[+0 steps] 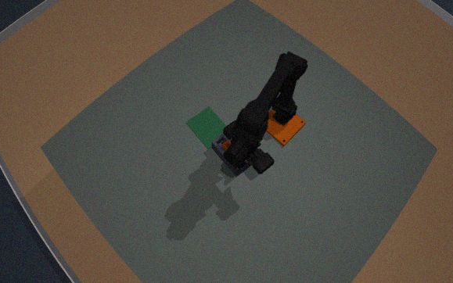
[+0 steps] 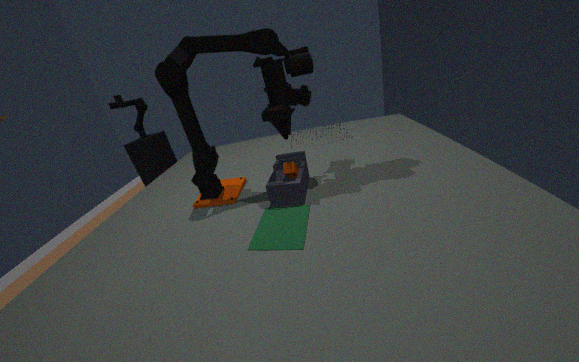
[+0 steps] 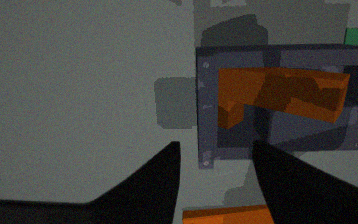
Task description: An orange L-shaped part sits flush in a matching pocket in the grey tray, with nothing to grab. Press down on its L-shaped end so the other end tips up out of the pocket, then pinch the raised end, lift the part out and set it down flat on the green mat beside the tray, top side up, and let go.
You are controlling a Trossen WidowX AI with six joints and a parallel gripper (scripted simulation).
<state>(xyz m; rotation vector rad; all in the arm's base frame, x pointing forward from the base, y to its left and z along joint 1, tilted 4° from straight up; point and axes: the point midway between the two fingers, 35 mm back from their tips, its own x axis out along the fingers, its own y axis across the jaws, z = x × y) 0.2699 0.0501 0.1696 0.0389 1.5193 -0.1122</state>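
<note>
Now: the orange L-shaped part 10 mm behind my gripper tip, 40 mm to the right of it and 100 mm below it. The rest, counted from my gripper tip: green mat (30 mm behind, 220 mm to the right, 160 mm below).
</note>
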